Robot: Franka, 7 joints.
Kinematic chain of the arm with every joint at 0, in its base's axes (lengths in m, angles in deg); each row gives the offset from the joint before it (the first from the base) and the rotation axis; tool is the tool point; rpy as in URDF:
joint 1: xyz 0 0 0.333 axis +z
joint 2: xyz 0 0 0 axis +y
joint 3: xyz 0 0 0.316 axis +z
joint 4: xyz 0.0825 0 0 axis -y
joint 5: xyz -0.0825 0 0.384 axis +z
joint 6: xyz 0 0 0 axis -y
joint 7: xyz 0.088 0 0 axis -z
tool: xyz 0 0 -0.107 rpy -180 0 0
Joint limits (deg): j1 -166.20..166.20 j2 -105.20..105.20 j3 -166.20..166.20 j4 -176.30..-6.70 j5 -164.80..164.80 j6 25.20..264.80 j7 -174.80..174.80
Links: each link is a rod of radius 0.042 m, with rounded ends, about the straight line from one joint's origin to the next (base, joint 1, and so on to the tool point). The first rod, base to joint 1, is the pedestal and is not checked.
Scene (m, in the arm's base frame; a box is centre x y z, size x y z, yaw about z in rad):
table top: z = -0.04
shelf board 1: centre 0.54 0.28 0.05 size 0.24 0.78 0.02 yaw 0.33
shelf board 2: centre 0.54 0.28 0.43 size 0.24 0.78 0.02 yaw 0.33
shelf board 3: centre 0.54 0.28 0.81 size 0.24 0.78 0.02 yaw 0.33
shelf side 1: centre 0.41 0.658 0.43 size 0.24 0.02 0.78 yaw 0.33
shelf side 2: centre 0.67 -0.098 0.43 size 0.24 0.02 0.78 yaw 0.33
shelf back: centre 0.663 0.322 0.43 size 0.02 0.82 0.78 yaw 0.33
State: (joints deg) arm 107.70 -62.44 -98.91 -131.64 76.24 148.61 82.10
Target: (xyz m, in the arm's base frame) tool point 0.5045 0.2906 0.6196
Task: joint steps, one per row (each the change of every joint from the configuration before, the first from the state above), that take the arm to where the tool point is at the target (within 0.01 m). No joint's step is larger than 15 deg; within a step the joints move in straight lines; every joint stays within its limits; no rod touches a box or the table.
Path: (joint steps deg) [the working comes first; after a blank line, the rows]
Joints at the target: 126.67 -50.77 -72.02 -108.12 75.66 144.12 82.10
Straight joint move there: touches shelf board 2.

1: -13.37 -1.19 2.80 -10.95 0.13 -2.14 0.00
2: -13.37 -1.18 2.80 -10.96 0.13 -2.15 0.00
3: -13.37 -1.19 2.79 -10.95 0.13 -2.14 0.00
4: 12.93 -4.84 13.81 6.01 -1.18 -4.58 0.00
5: 12.93 -4.84 13.81 6.00 -1.19 -4.57 0.00
6: 12.93 -4.84 13.81 6.01 -1.19 -4.58 0.00
7: 6.76 9.92 -7.64 12.79 0.86 5.22 0.00
8: 6.76 9.91 -7.65 12.78 0.86 5.23 0.00
9: 6.77 9.92 -7.64 12.79 0.87 5.22 0.00

